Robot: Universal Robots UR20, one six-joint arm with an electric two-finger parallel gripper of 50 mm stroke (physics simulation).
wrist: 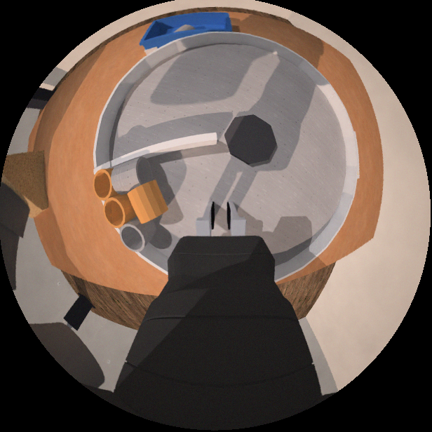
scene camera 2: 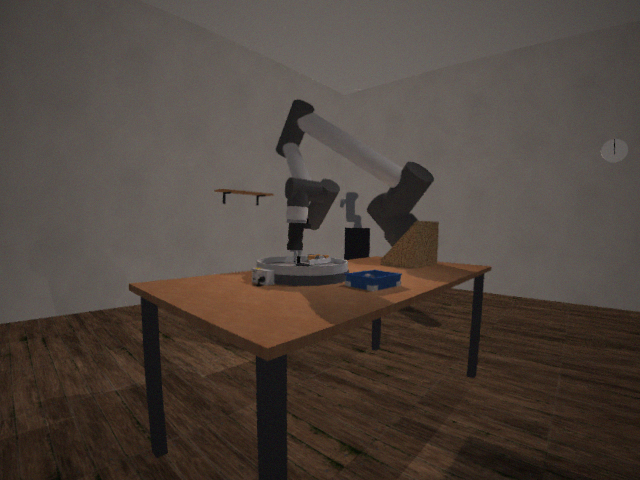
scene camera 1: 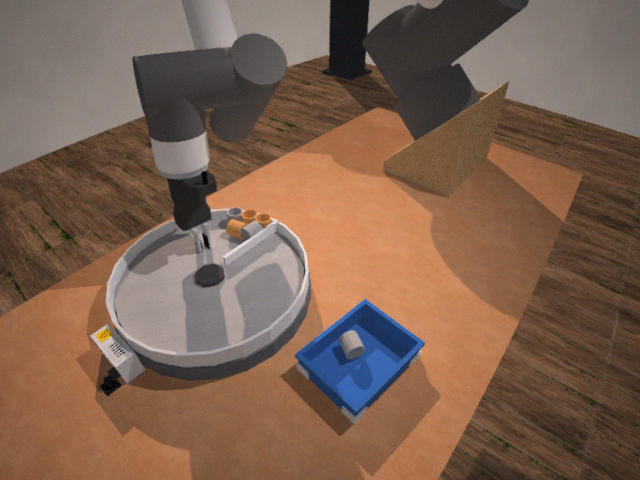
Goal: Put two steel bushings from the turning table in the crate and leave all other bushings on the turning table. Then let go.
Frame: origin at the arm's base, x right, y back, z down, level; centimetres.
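Seen in the pictures: gripper, fingertip midpoint: (scene camera 2: pixel 297 263) (scene camera 1: pixel 203 248); arm's base, origin of the base link: (scene camera 1: pixel 447 120).
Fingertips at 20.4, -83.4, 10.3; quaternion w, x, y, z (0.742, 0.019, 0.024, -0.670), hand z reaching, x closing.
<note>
Pixels of each thing's middle, then the offset from my fingertips to it, as dx, dy, dz. "*": a spot on its surface instead.
- third orange bushing, body centre: (scene camera 1: pixel 237 229) -2.8, +8.4, -1.9
- blue crate, body centre: (scene camera 1: pixel 360 356) (scene camera 2: pixel 373 279) -43.5, +1.4, +2.7
- white divider, surface spot: (scene camera 1: pixel 250 243) * -8.9, +7.0, -1.8
- dark hub, body centre: (scene camera 1: pixel 210 275) -8.5, -4.7, -0.5
- white box, surface spot: (scene camera 1: pixel 117 351) * -10.8, -28.1, -0.6
My gripper (scene camera 1: pixel 203 248) (scene camera 2: pixel 297 258) (wrist: pixel 220 209) is partly open and empty, low over the turning table (scene camera 1: pixel 206 357) (scene camera 2: pixel 315 270) (wrist: pixel 351 150), between its hub and far rim. The bushings are to one side of the fingers, apart from them. One steel bushing (scene camera 1: pixel 234 213) (wrist: pixel 143 231) stands upright by the rim. Another steel bushing (scene camera 1: pixel 251 229) (wrist: pixel 129 175) lies on its side by the divider. Two orange bushings stand upright by the rim; a third orange bushing (scene camera 1: pixel 236 228) (wrist: pixel 148 201) lies beside them. One steel bushing (scene camera 1: pixel 352 344) (wrist: pixel 185 28) lies in the blue crate (scene camera 1: pixel 326 388) (scene camera 2: pixel 377 282) (wrist: pixel 220 22).
A white divider (scene camera 1: pixel 250 243) (wrist: pixel 190 142) runs from near the dark hub (scene camera 1: pixel 209 274) (wrist: pixel 251 140) to the rim. A white box (scene camera 1: pixel 117 351) (scene camera 2: pixel 264 277) stands beside the turning table. A tan wedge (scene camera 1: pixel 454 149) (scene camera 2: pixel 421 248) (wrist: pixel 25 175) stands by the arm's base.
</note>
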